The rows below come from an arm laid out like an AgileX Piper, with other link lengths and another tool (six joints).
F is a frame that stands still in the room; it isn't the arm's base.
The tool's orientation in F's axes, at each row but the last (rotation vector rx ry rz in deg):
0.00, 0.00, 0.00
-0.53, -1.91, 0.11
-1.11, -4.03, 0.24
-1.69, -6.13, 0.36
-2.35, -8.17, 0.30
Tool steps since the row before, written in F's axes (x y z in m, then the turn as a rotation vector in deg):
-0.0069, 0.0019, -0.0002, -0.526, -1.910, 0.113
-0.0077, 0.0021, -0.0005, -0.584, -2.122, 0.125
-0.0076, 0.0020, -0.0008, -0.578, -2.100, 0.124
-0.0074, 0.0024, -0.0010, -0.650, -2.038, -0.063
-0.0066, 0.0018, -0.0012, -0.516, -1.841, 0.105
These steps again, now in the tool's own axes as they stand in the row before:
-0.0069, 0.0019, -0.0002, -0.526, -1.910, 0.113
-0.0077, 0.0021, -0.0002, -0.584, -2.122, 0.125
-0.0076, 0.0020, -0.0002, -0.578, -2.100, 0.124
-0.0074, 0.0025, -0.0001, -0.669, -2.032, -0.052
-0.0067, 0.0019, -0.0002, -0.511, -1.843, 0.103

